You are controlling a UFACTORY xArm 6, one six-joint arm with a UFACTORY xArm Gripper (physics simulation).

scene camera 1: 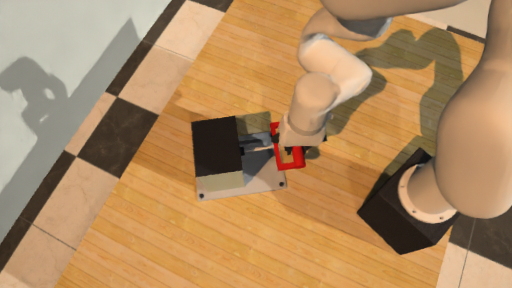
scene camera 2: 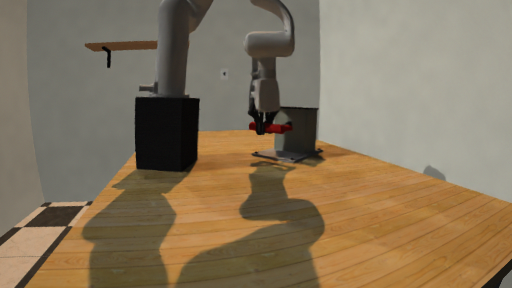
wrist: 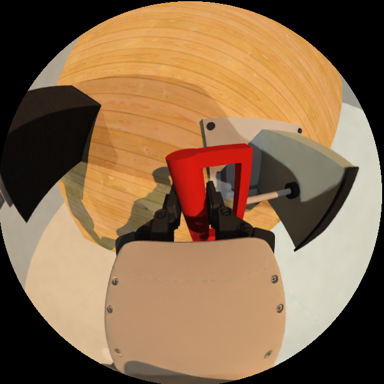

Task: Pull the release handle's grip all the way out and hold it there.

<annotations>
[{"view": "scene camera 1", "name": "my gripper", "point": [295,149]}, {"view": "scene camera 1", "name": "base plate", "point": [260,170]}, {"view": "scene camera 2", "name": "my gripper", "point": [264,133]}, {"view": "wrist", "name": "my gripper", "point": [193,191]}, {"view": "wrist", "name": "red release handle grip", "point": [185,166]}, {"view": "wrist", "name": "base plate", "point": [222,130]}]
</annotations>
